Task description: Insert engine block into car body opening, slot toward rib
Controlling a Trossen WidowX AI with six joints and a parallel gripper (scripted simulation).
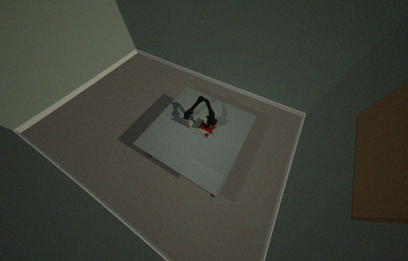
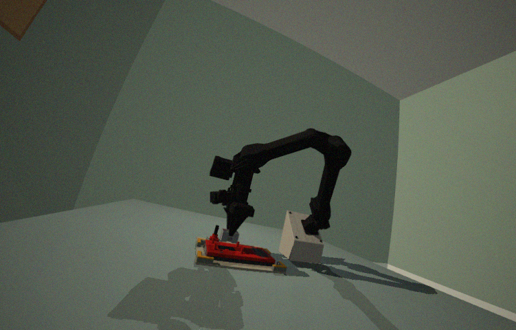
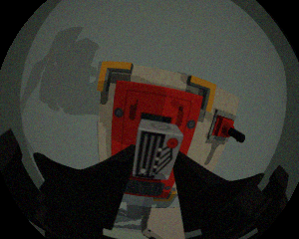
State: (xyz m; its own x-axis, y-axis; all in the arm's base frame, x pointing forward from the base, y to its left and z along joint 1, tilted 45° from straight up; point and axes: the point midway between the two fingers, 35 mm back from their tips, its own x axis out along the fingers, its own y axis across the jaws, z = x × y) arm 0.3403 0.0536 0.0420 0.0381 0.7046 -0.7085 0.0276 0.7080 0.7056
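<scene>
Now: gripper tip 10 mm above the grey engine block.
</scene>
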